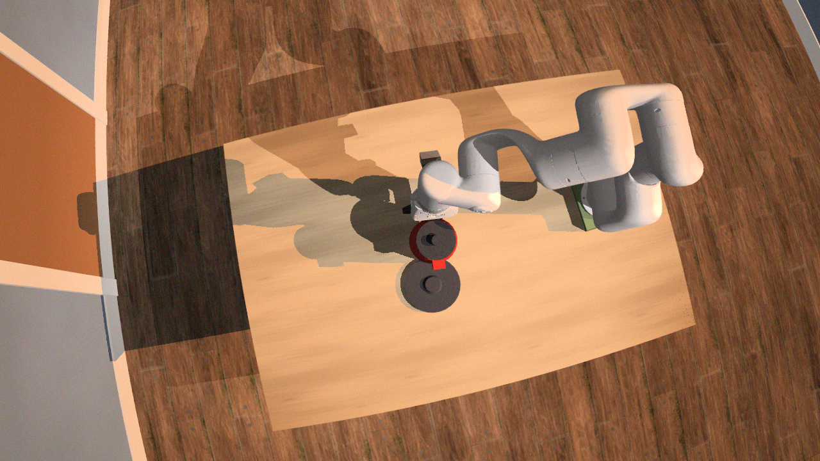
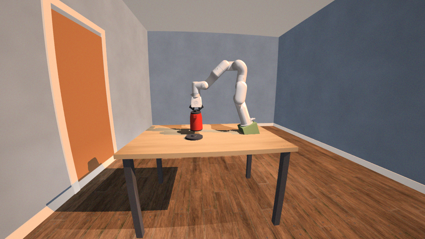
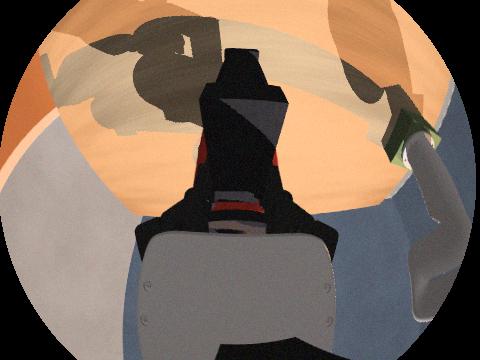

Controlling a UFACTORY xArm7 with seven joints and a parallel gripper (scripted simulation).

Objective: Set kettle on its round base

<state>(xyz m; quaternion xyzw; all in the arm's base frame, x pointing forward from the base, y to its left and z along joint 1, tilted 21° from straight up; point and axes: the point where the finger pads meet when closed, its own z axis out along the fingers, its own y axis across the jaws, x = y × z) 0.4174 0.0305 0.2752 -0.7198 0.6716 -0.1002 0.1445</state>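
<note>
Now: hand 60 mm above the red kettle and 20 mm to the right of it. Round my hand: dark round base: 190 mm below, 160 mm to the left.
</note>
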